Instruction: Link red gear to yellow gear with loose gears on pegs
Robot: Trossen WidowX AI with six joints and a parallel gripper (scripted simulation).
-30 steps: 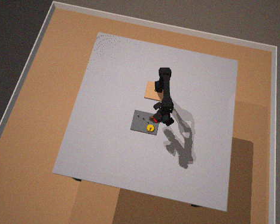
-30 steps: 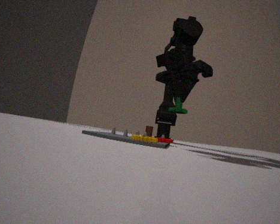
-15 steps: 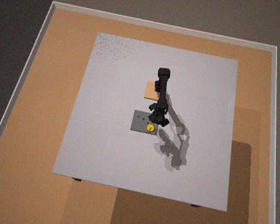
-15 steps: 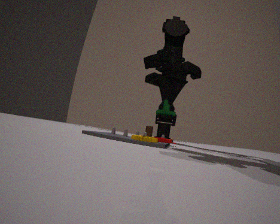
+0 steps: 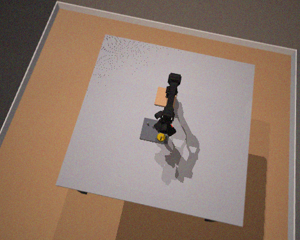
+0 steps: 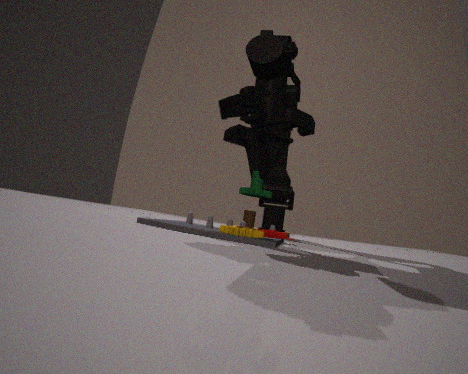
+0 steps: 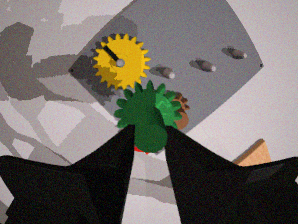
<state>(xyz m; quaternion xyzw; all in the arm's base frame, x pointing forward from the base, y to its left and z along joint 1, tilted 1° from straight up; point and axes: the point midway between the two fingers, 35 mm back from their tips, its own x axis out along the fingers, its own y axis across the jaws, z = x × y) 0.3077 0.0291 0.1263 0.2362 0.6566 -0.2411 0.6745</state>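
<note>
The grey board is 1 cm ahead of my gripper tip, 5 cm to the right of it and 9 cm below it. Round my gripper tip: green gear 1 cm below; then yellow gear 5 cm ahead, 8 cm below; then brown gear 3 cm behind, 2 cm to the right, 8 cm below.
</note>
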